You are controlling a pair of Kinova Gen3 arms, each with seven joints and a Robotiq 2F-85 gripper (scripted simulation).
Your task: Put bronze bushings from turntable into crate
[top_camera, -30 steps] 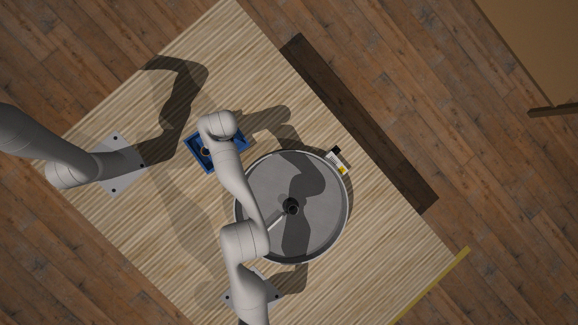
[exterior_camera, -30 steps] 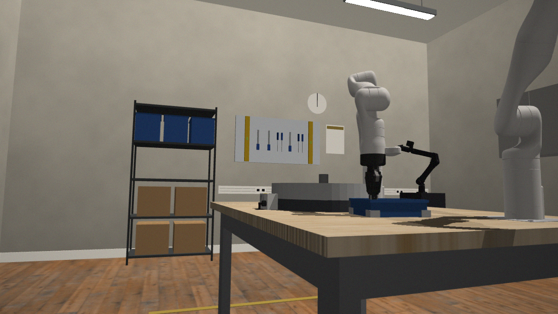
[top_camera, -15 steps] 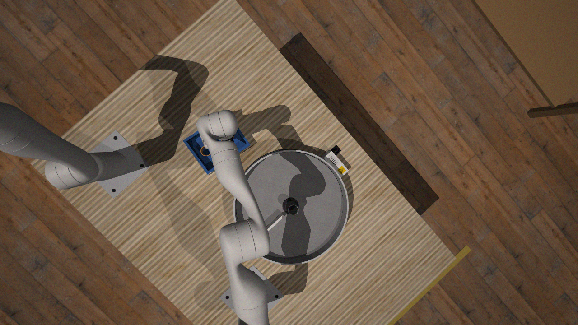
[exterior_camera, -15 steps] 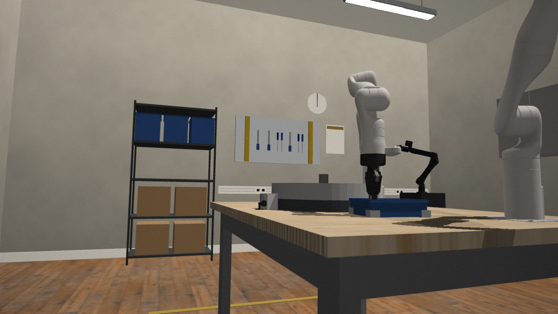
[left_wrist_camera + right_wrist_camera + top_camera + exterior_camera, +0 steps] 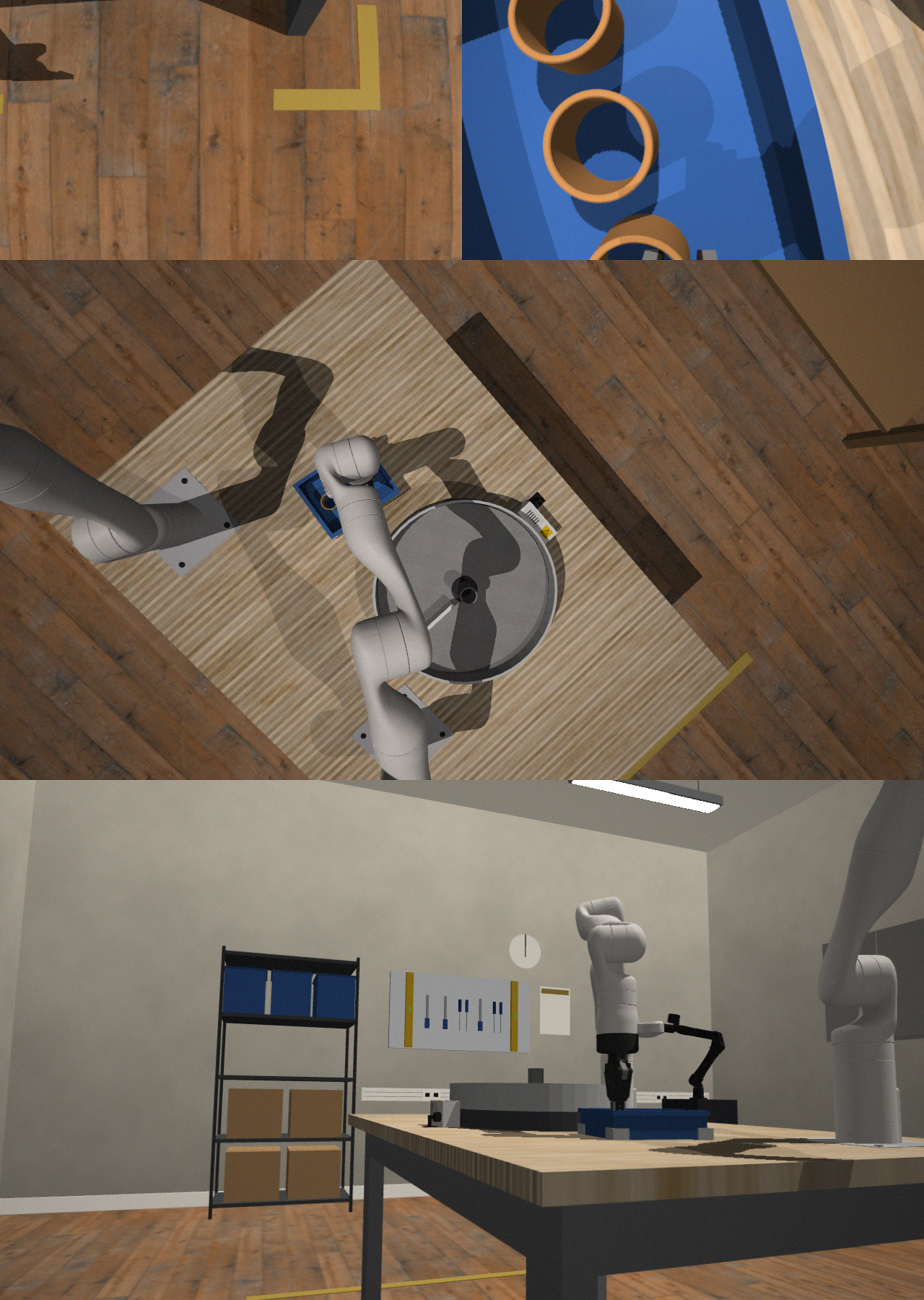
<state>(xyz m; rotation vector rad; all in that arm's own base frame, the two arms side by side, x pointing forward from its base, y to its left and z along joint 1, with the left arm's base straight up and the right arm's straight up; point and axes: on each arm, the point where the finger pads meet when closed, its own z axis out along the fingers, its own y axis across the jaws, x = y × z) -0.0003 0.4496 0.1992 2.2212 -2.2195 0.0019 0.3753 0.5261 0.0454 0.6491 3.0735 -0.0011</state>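
Note:
My right hand is 6 cm past the blue crate, 2 cm above it and 1 cm to the left of it. The rest, counted from my right hand: round grey turntable 36 cm to the right, 2 cm behind, 1 cm above.

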